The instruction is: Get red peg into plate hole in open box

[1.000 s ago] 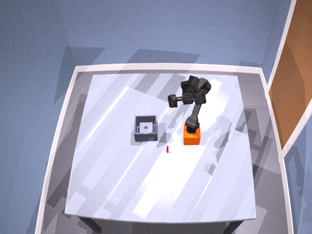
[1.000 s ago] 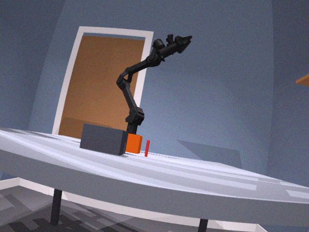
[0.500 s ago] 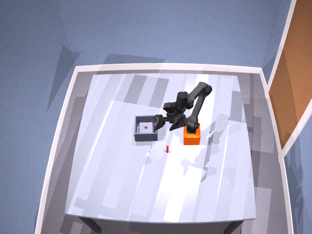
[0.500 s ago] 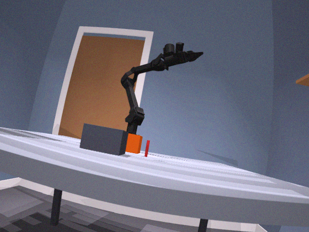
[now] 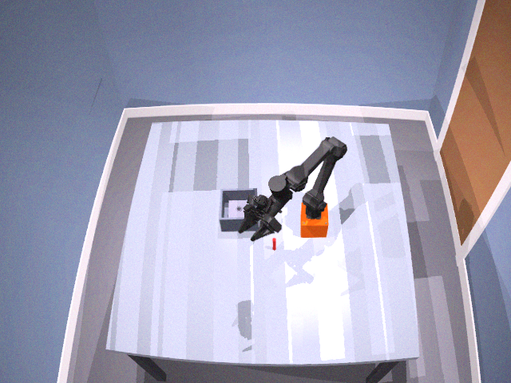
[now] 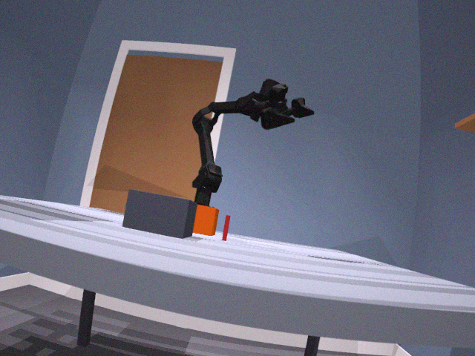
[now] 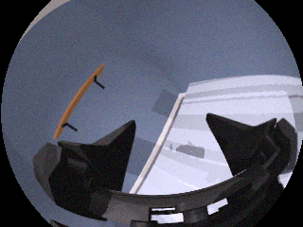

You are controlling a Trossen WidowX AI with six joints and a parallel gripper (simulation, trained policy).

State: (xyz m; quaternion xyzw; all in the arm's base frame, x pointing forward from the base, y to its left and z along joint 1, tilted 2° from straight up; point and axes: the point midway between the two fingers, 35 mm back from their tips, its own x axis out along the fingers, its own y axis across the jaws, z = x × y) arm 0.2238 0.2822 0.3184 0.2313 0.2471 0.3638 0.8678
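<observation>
My gripper tip is now 37 cm above the red peg, 19 cm to the left of it and 8 cm past it. Round my gripper tip: grey box 38 cm below, 35 cm to the right, 8 cm ahead; then pale plate 36 cm below, 35 cm to the right, 8 cm ahead.
</observation>
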